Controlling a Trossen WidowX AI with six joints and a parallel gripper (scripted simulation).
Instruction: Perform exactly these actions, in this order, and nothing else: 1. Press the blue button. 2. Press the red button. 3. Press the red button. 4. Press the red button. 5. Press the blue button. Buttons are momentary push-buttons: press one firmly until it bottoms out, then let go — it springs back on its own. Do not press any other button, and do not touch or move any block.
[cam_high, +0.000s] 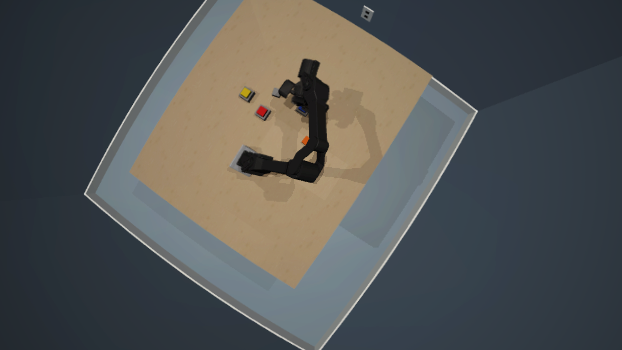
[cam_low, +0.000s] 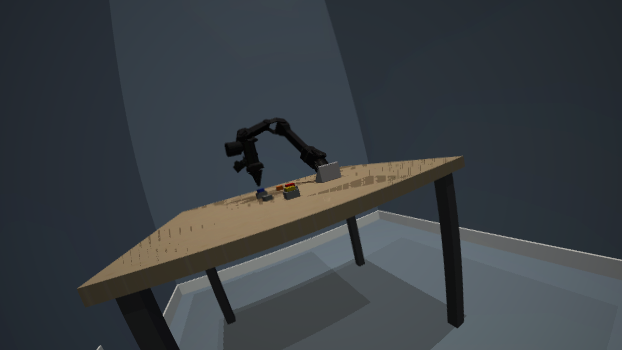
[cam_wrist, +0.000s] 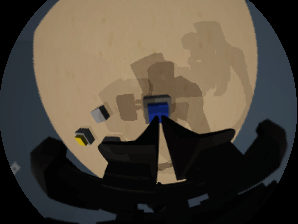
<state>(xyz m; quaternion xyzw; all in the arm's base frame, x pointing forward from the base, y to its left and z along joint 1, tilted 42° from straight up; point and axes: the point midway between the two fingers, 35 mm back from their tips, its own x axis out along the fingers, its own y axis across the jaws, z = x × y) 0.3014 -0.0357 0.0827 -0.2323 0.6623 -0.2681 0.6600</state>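
Now: gripper tip 20 mm above the blue button. The rest, counted from my gripper tip: orange block 110 mm behind, 80 mm to the right, 40 mm below; then red button 100 mm behind, 140 mm to the left, 20 mm below; then grey block 130 mm to the left, 40 mm below.
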